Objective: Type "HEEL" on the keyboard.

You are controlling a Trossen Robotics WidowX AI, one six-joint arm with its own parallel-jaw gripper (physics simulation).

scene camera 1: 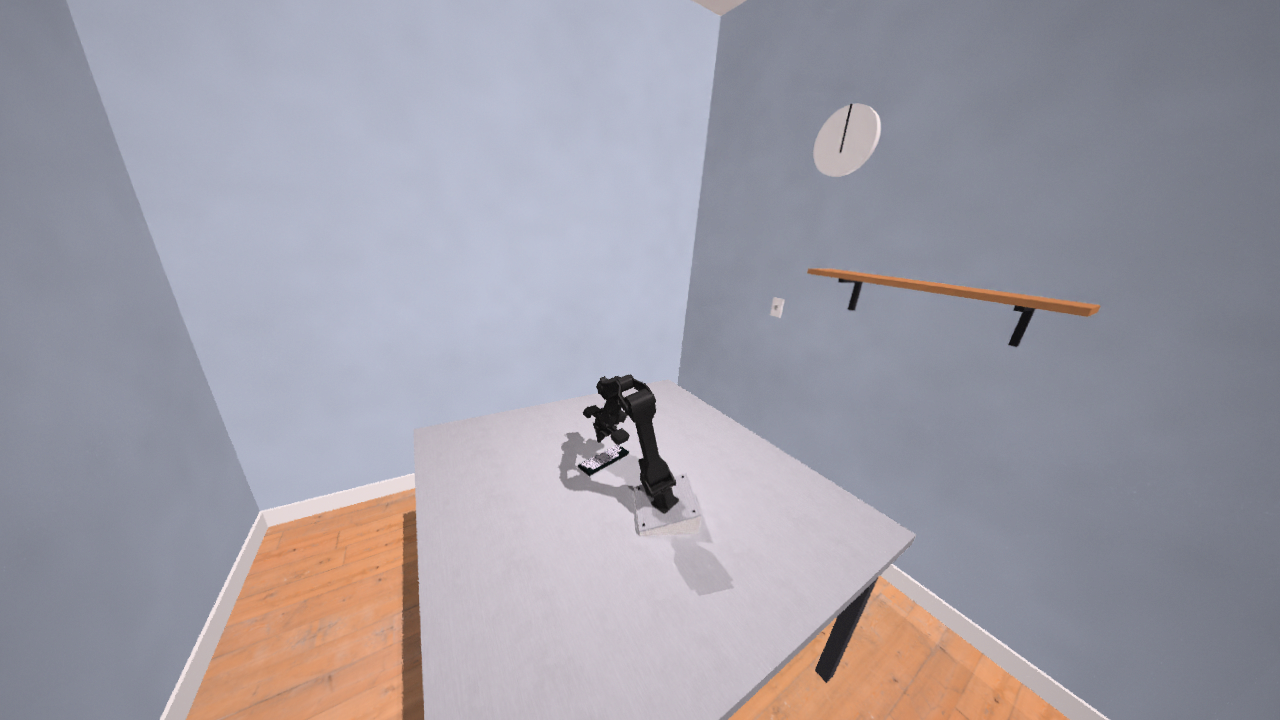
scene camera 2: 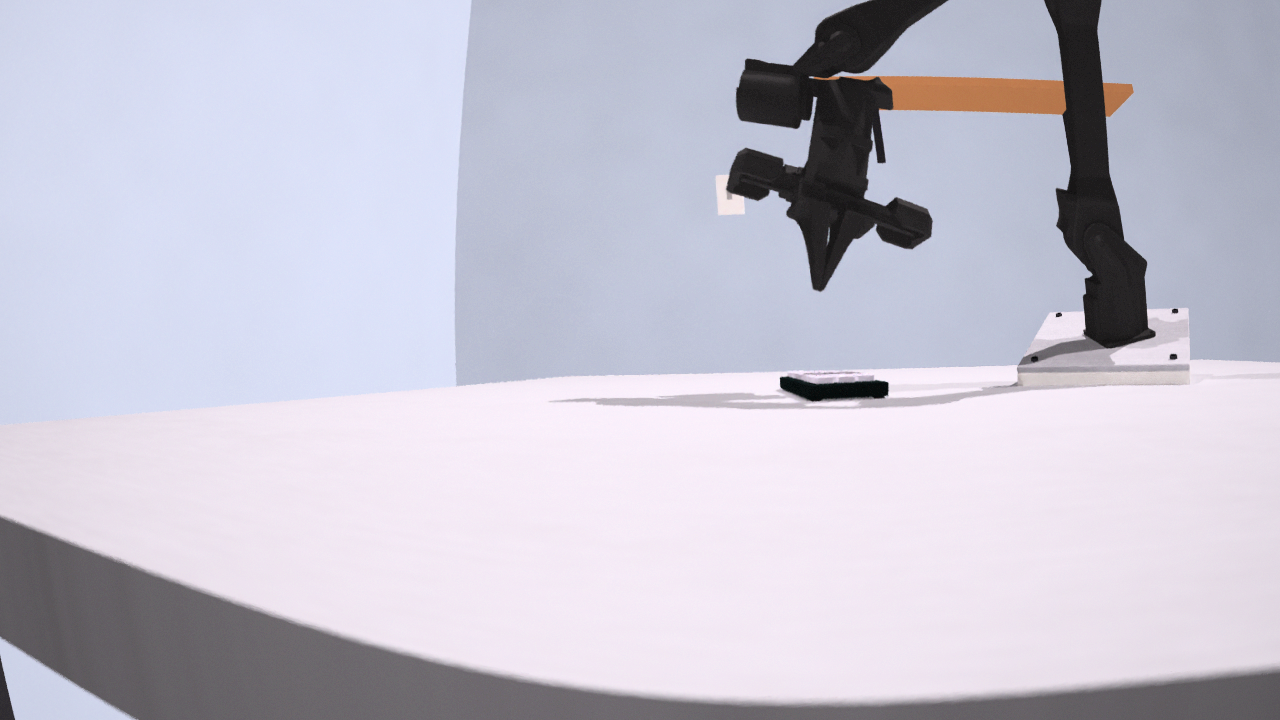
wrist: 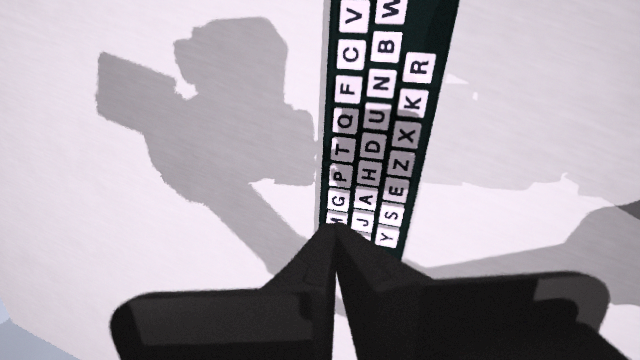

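Seen in the pictures: gripper, fingertip midpoint: [scene camera 1: 598,441] [scene camera 2: 818,290] [wrist: 333,232]; arm's base, link origin: [scene camera 1: 665,502] [scene camera 2: 1118,334].
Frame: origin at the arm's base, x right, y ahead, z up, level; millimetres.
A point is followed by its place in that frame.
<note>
A dark green keyboard [scene camera 1: 603,462] @(x -29, y 297, z -28 mm) [scene camera 2: 832,391] @(x -105, y 325, z -39 mm) [wrist: 431,30] @(x 58, y 309, z -33 mm) with white letter keys lies flat on the table. In the wrist view it runs from the top middle down to the fingertips. The H key [wrist: 369,175] @(x -29, y 320, z -28 mm) is in the middle row and the E key [wrist: 397,191] @(x -35, y 300, z -28 mm) in the right row; both are in the arm's shadow. The L key is mostly hidden behind the fingers. My gripper [scene camera 1: 599,439] @(x -29, y 331, z 42 mm) [scene camera 2: 819,288] @(x -29, y 331, z 42 mm) [wrist: 333,232] @(x -29, y 331, z 42 mm) is shut with nothing between its fingertips. It points down and hangs well above the keyboard, its tips covering part of the M key's end in the wrist view.
The keyboard and the arm's white base plate [scene camera 1: 646,524] @(x -89, y -19, z -20 mm) [scene camera 2: 1100,368] @(x -65, y 57, z -31 mm) stand on the grey table [scene camera 1: 519,608] @(x -464, y -19, z -46 mm) [scene camera 2: 537,537] @(x -531, y 412, z -46 mm). A wooden shelf [scene camera 1: 948,290] [scene camera 2: 975,94] is on the wall. The arm's shadow [wrist: 225,115] @(x -18, y 436, z -46 mm) falls across the table and keys.
</note>
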